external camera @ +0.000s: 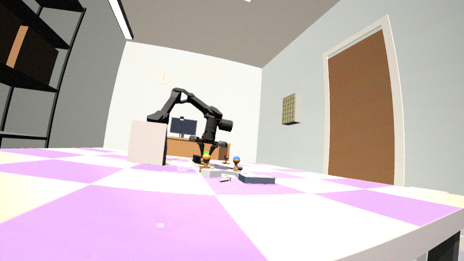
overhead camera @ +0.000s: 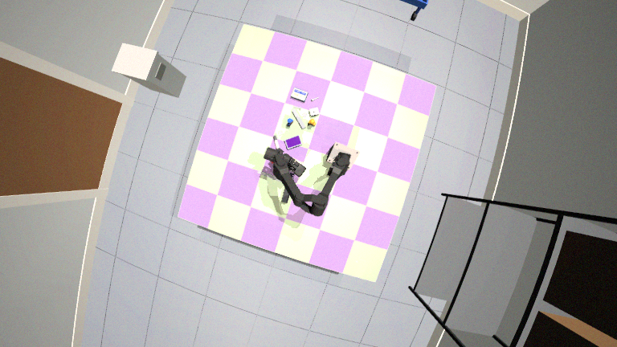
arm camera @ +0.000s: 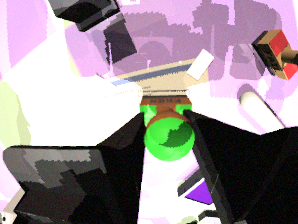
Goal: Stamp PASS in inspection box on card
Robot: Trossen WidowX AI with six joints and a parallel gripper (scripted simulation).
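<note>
Now: the green-knobbed stamp 1 cm below my gripper tip. The rest, counted from my gripper tip: red-knobbed stamp (11 cm ahead, 1 cm below); white card (1 cm behind, 4 cm below); purple ink pad (2 cm ahead, 13 cm to the right, 3 cm below).
</note>
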